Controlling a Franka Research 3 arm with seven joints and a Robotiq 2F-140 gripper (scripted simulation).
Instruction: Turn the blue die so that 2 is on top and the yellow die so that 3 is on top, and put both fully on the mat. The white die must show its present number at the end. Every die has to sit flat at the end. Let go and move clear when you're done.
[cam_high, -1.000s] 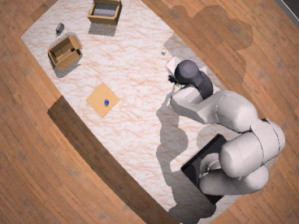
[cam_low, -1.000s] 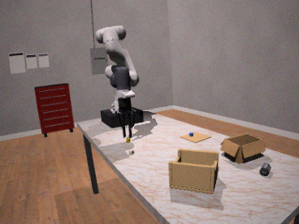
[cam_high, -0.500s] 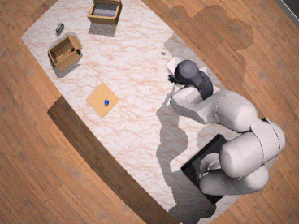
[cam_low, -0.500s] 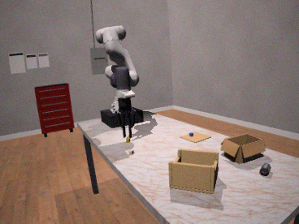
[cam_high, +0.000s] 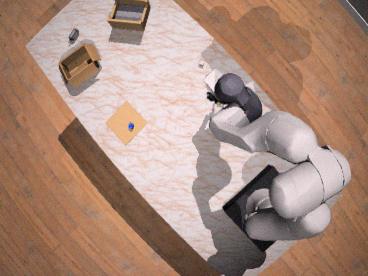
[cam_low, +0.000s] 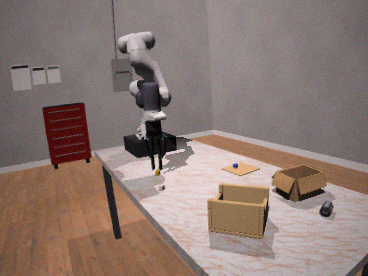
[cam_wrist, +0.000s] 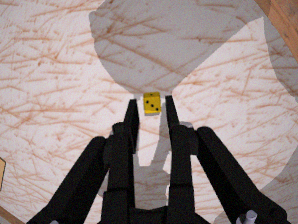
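Right now the yellow die is 50 mm below my hand. Also, from my hand: white die 180 mm ahead, 60 mm to the right, 50 mm below; then blue die 180 mm ahead, 360 mm to the left, 50 mm below; then tan mat 210 mm ahead, 370 mm to the left, 60 mm below.
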